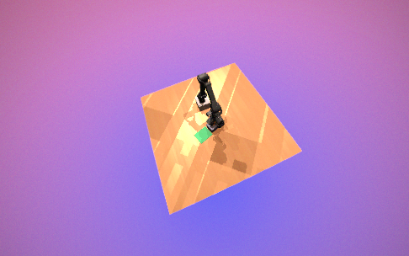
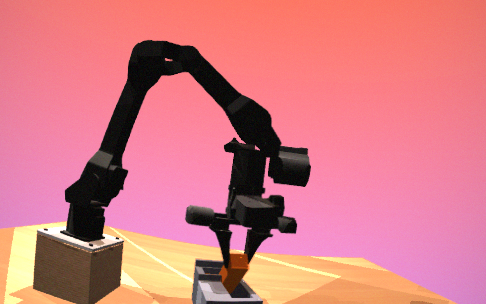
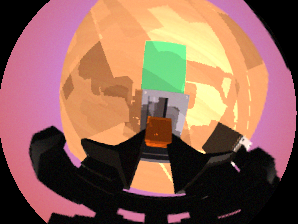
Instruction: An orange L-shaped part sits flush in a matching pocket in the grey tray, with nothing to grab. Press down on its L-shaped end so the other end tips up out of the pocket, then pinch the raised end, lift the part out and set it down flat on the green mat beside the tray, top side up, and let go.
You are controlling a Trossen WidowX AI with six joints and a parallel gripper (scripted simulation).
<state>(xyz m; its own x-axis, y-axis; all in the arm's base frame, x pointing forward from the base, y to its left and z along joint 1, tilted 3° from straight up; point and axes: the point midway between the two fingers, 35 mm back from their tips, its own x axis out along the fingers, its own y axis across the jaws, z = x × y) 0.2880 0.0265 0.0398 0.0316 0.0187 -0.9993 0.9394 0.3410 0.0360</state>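
My gripper tip is now 140 mm to the left of the green mat, 110 mm above it and 40 mm short of it. Also, from my gripper tip: orange L-shaped part 30 mm to the left, 30 mm below, 30 mm behind.
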